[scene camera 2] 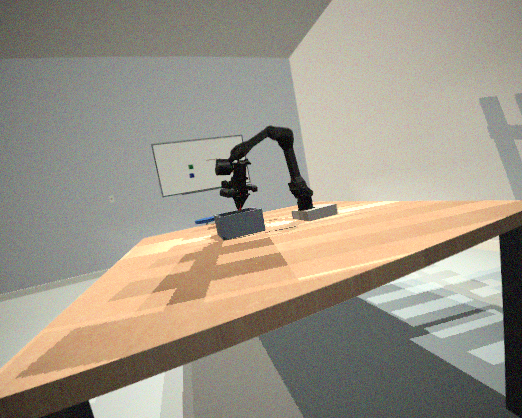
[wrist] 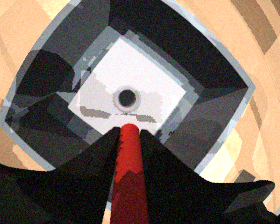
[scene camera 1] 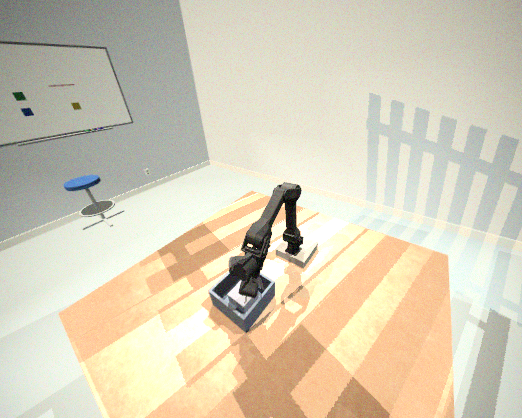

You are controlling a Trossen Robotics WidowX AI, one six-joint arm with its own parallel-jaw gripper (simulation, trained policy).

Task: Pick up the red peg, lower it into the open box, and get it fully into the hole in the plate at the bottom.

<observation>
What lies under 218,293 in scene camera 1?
A grey box.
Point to a light grey plate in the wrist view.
154,95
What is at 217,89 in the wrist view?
A grey box.
</observation>
